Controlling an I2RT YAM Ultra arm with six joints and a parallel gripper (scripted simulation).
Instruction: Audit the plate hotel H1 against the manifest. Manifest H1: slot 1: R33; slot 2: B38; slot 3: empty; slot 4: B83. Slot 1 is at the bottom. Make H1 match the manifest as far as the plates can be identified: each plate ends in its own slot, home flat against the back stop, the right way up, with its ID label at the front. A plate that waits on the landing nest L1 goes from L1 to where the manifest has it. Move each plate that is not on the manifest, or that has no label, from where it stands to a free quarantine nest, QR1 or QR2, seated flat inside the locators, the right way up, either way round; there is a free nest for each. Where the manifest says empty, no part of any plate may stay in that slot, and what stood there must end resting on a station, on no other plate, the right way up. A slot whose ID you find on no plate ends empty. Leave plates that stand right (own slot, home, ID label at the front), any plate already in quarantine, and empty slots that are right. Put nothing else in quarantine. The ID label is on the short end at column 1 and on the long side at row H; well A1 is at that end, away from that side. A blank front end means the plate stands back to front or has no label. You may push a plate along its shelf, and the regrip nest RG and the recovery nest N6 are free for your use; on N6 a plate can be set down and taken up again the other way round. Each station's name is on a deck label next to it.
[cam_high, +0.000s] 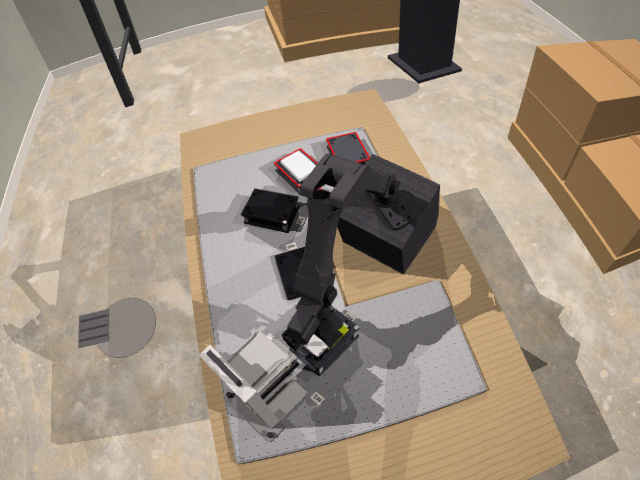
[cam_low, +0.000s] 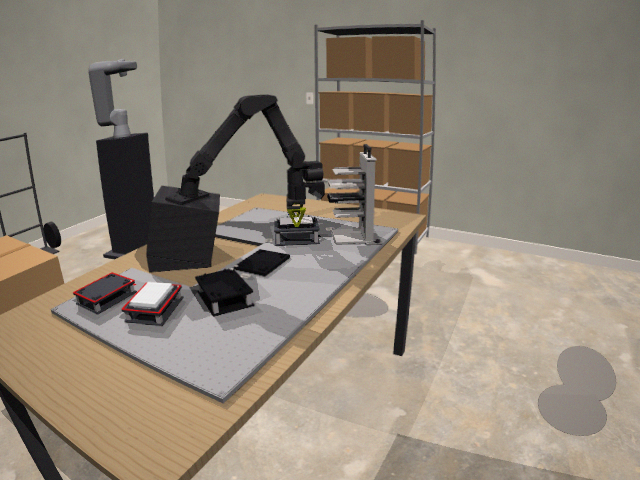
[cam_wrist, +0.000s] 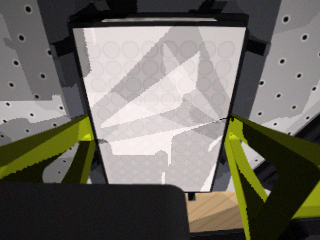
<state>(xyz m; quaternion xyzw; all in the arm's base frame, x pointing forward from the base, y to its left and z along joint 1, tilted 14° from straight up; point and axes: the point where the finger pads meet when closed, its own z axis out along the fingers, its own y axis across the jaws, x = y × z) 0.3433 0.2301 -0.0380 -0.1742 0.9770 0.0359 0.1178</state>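
Now: hand 20 mm above the regrip nest. Also, from my hand: RG deck label (100 mm behind, 40 mm to the right, 70 mm below); H1 deck label (90 mm ahead, 140 mm to the left, 70 mm below); dark well plate (170 mm ahead, 70 mm to the left, 90 mm above).
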